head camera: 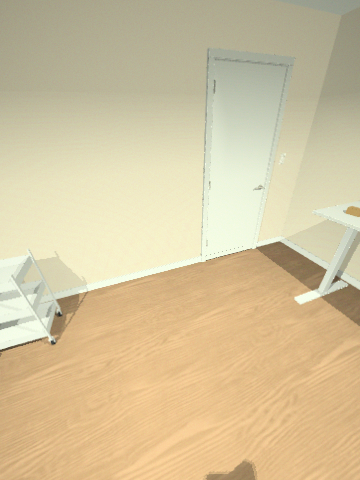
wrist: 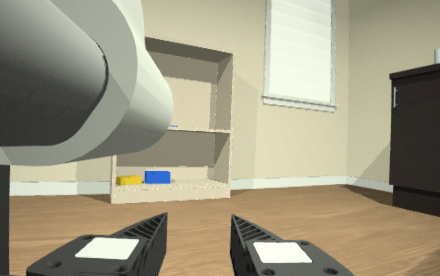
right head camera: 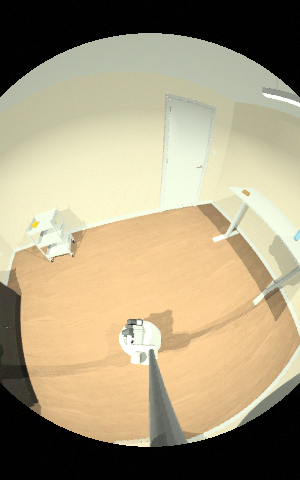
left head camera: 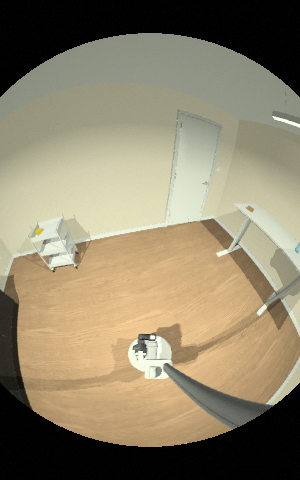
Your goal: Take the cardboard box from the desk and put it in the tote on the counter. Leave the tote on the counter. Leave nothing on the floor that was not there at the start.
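Frame: origin at the robot's base, x ahead, y left, z up, level; metres.
Where they show: gripper, fingertip midpoint: [wrist: 198,233] [right head camera: 128,345] [left head camera: 139,360].
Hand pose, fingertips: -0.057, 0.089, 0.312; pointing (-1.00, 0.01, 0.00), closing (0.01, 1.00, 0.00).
After its pixels a point has its place, as x, y, z.
The cardboard box looks like a small brown block [head camera: 353,211] @(1.423, -1.306, 0.953) [left head camera: 250,208] @(1.408, -1.315, 0.960) [right head camera: 246,193] @(1.399, -1.320, 0.948) on the white desk [head camera: 330,214] @(1.448, -1.161, 0.922) [left head camera: 267,219] @(1.271, -1.629, 0.922) [right head camera: 265,206] @(1.213, -1.588, 0.922), near the desk's far end at the right. In the head view the frame edge cuts it off. The dark counter [left head camera: 7,330] @(-0.315, 1.801, 0.201) [right head camera: 9,330] @(-0.449, 1.751, 0.241) [wrist: 417,130] @(-1.362, 1.411, 0.489) stands at the left in both side head views and at the right in the wrist view. The tote does not show in these views. My gripper [wrist: 198,233] @(-0.057, 0.089, 0.312) is open, with nothing between its fingers. It is far from the desk and the counter.
A white three-tier cart [head camera: 12,264] @(1.278, 1.363, 0.643) [left head camera: 51,227] @(1.165, 1.348, 0.635) [right head camera: 48,218] @(1.186, 1.326, 0.632) stands by the wall at left, with a yellow item [left head camera: 39,231] @(1.051, 1.492, 0.659) [right head camera: 35,224] @(1.047, 1.493, 0.660) on top. A blue bottle [left head camera: 298,248] @(0.642, -1.750, 0.983) [right head camera: 297,235] @(0.650, -1.748, 0.991) stands on the desk. A bookshelf [wrist: 225,100] @(-1.841, 0.234, 0.683) holds blue and yellow bins. A closed door [head camera: 242,150] @(2.283, -0.661, 1.317) is ahead.
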